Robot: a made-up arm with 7 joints. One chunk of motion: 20 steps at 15 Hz.
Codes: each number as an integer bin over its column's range. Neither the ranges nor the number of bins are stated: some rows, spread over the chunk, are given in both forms.
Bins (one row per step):
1: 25 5 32 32 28 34 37
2: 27 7 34 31 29 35 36
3: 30 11 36 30 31 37 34
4: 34 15 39 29 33 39 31
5: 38 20 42 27 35 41 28
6: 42 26 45 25 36 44 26
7: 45 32 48 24 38 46 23
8: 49 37 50 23 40 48 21
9: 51 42 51 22 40 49 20
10: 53 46 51 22 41 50 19
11: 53 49 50 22 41 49 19
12: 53 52 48 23 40 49 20
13: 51 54 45 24 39 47 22
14: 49 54 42 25 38 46 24
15: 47 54 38 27 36 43 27
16: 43 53 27 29 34 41 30
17: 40 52 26 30 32 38 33
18: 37 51 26 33 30 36 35
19: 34 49 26 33 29 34 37
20: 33 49 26 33 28 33 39
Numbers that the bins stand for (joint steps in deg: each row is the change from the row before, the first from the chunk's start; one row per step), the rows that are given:
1: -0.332 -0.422 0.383 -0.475 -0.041 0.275 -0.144
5: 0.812 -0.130 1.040 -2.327 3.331 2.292 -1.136
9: 1.955 0.300 1.631 -4.180 5.740 4.597 -2.017
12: 2.131 0.495 1.434 -3.809 5.740 4.597 -2.017
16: 1.251 0.515 0.054 -1.586 2.849 2.292 -0.915
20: 0.372 0.437 -0.011 -0.104 -0.041 -0.013 0.076
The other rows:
2: -0.156 -0.383 0.514 -0.845 0.441 0.563 -0.254
3: 0.108 -0.305 0.646 -1.216 1.404 1.140 -0.475
4: 0.460 -0.227 0.843 -1.586 2.368 1.716 -0.805
6: 1.163 -0.012 1.237 -3.068 3.813 3.156 -1.356
7: 1.427 0.105 1.434 -3.439 4.776 3.732 -1.686
8: 1.779 0.202 1.566 -3.809 5.740 4.309 -1.907
10: 2.131 0.378 1.631 -4.180 6.222 4.885 -2.127
11: 2.131 0.437 1.566 -4.180 6.222 4.597 -2.127
13: 1.955 0.534 1.237 -3.439 5.258 4.020 -1.797
14: 1.779 0.534 1.040 -3.068 4.776 3.732 -1.576
15: 1.603 0.534 0.777 -2.327 3.813 2.868 -1.246
17: 0.987 0.495 -0.011 -1.216 1.886 1.428 -0.585
18: 0.724 0.476 -0.011 -0.104 0.922 0.851 -0.364
19: 0.460 0.437 -0.011 -0.104 0.441 0.275 -0.144

